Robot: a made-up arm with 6 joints.
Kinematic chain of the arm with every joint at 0, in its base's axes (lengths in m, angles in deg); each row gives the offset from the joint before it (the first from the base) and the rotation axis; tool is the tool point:
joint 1: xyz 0 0 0.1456 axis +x
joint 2: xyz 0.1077 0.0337 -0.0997 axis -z
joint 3: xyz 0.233 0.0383 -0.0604 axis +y
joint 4: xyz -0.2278 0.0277 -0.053 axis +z
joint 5: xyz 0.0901 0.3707 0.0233 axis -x
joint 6: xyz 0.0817 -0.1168 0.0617 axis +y
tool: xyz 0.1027 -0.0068 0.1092
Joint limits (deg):
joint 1: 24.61..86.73
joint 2: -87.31..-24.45
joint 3: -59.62..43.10
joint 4: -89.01..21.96
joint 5: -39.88..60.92
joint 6: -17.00..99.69
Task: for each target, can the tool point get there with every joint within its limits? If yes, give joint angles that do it. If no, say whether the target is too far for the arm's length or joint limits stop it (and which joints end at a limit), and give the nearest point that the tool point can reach.
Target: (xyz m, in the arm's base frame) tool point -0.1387 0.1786 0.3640
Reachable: yes | joints 59.03 -71.35 -50.39 1.08 -2.11 -0.36
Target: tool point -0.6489 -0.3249 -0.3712
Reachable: no: joint limits stop it (at a limit: joint 1, joint 2, joint 4, joint 5, joint 6) | nearest point -0.4945 0.1302 -0.0299 | short by 0.589 m
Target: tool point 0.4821 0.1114 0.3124
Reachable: yes | joints 43.79 -42.64 -22.03 -73.93 50.68 30.59
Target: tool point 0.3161 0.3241 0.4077
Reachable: yes | joints 75.63 -62.94 30.98 -53.64 -9.97 54.19
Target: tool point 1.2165 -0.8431 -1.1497
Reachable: no: too far | nearest point 0.4522 0.0439 -0.1289 | short by 1.553 m
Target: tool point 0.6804 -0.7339 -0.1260
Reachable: no: joint limits stop it (at a limit: joint 1, joint 2, joint 4, joint 5) | nearest point 0.4391 -0.1387 0.1402 | short by 0.695 m
